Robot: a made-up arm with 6 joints.
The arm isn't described. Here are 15 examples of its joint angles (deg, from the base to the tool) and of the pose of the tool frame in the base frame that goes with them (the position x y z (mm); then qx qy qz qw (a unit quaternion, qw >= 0)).
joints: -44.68 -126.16 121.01 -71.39 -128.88 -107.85
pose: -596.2 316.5 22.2 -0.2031 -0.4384 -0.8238 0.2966
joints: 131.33 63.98 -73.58 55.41 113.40 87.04
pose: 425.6 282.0 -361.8 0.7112 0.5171 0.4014 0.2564
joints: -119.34 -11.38 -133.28 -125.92 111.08 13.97
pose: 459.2 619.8 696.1 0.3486 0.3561 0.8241 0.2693
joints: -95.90 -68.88 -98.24 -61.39 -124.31 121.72
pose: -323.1 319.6 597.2 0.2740 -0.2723 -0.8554 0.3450
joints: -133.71 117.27 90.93 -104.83 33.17 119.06
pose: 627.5 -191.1 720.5 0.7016 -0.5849 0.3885 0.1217
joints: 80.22 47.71 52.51 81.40 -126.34 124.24
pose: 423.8 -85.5 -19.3 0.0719 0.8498 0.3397 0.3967
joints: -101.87 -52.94 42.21 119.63 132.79 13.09
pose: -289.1 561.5 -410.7 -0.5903 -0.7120 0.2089 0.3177
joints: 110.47 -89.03 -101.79 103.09 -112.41 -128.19
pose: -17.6 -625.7 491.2 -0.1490 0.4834 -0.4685 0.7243
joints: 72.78 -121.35 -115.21 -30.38 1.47 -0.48
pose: 339.8 -964.2 707.2 -0.7672 0.1772 -0.5648 0.2468
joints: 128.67 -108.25 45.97 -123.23 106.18 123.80
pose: 396.7 252.6 -164.0 0.7320 0.2655 0.5115 0.3636
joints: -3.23 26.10 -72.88 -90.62 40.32 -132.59
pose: -305.0 682.8 -7.9 -0.5632 -0.6728 0.4697 0.0974
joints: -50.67 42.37 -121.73 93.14 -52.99 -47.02
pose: -556.1 654.9 -268.4 -0.0521 0.0017 0.8945 0.4440
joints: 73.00 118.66 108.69 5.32 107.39 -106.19
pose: 193.6 -478.0 775.6 0.8702 -0.1670 0.0159 0.4632
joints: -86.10 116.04 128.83 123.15 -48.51 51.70
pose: -421.6 724.0 854.9 0.1302 -0.6900 0.0768 0.7079
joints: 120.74 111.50 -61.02 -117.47 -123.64 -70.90
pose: 57.2 72.9 182.4 0.6197 0.0364 0.7579 0.2008
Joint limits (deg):
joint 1: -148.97..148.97
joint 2: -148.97..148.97
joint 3: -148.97..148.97
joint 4: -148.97..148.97
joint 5: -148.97..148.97
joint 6: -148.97..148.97
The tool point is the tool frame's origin. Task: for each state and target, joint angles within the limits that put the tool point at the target. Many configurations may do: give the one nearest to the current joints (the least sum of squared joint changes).
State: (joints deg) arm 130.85 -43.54 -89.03 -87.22 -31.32 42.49
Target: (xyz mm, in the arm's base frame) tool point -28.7 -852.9 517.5
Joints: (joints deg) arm 143.68 -0.84 -114.53 -85.29 -14.79 41.70
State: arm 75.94 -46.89 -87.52 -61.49 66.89 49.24
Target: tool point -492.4 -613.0 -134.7
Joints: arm 99.99 4.41 -65.97 -25.67 93.30 48.54
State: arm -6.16 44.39 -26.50 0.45 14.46 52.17
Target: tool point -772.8 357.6 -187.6
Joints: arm 31.16 25.13 -78.42 -4.50 7.12 54.37
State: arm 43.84 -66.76 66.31 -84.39 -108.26 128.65
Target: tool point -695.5 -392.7 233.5
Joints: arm -7.27 -48.01 90.26 -90.40 -132.35 125.08
